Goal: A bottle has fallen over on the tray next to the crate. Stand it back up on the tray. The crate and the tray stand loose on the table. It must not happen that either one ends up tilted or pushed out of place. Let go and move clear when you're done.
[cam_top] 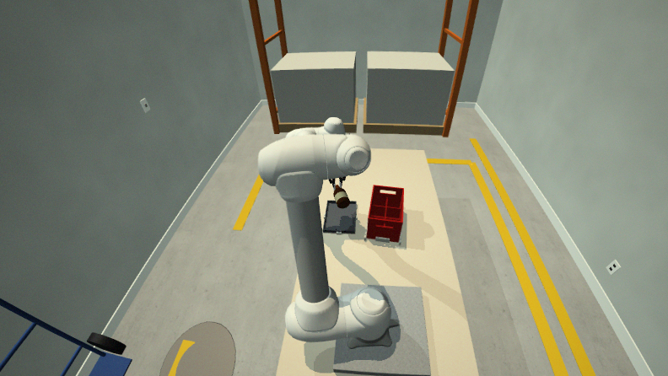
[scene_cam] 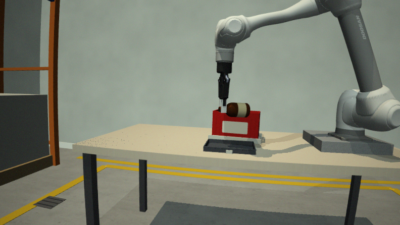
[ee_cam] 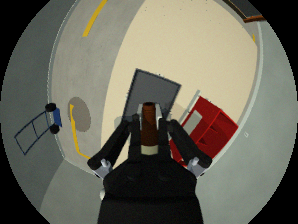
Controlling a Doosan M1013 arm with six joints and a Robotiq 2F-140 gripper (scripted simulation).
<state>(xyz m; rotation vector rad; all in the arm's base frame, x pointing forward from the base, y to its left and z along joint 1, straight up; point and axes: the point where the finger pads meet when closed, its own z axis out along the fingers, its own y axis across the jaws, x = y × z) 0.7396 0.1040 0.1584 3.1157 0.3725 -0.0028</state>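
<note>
Right now my hand is 60 mm past the bottle, 10 mm to the left of it and 20 mm above it. Also, from my hand: tray: 50 mm behind, 10 mm to the right, 210 mm below; then red crate: 110 mm behind, 280 mm to the right, 140 mm below.
</note>
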